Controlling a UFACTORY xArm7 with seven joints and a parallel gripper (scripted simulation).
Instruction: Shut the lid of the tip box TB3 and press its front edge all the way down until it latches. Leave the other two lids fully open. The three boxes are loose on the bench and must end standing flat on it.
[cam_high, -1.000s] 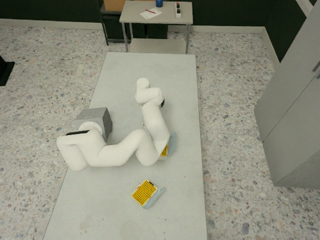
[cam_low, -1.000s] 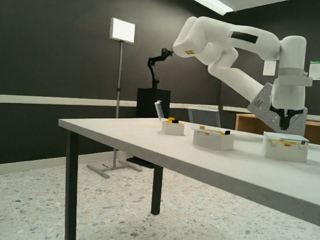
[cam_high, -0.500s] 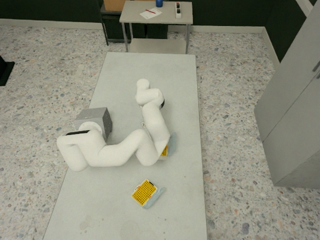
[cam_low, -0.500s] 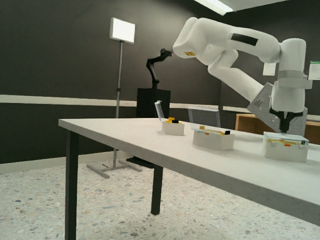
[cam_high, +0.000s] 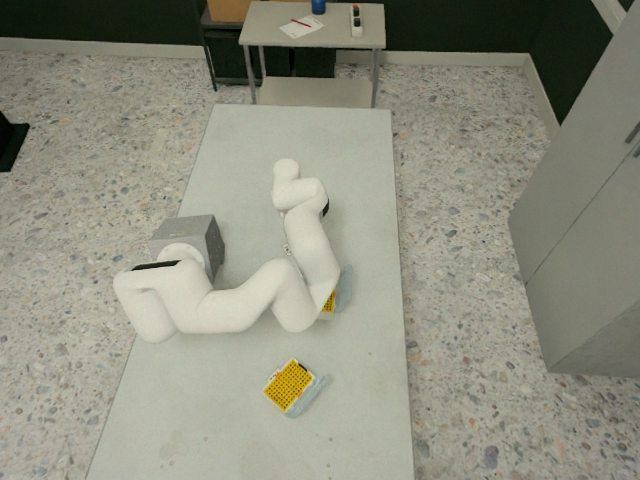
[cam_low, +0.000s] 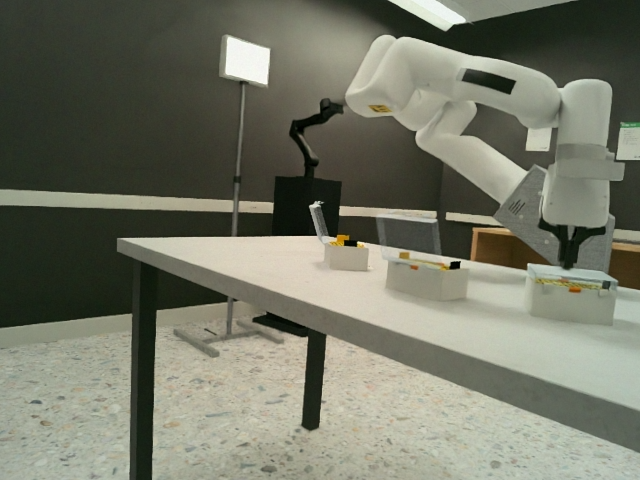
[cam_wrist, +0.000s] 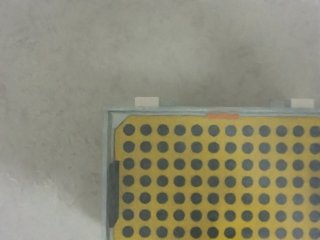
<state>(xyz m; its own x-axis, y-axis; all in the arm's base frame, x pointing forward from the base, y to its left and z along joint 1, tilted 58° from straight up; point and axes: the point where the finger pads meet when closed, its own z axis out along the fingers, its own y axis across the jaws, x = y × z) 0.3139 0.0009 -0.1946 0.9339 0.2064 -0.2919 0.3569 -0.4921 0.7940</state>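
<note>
Now: hand 30 mm short of the clear lid, 10 mm to the right of it and 40 mm above it. Round my hand: small label: 10 mm ahead, 210 mm to the right, 90 mm below.
</note>
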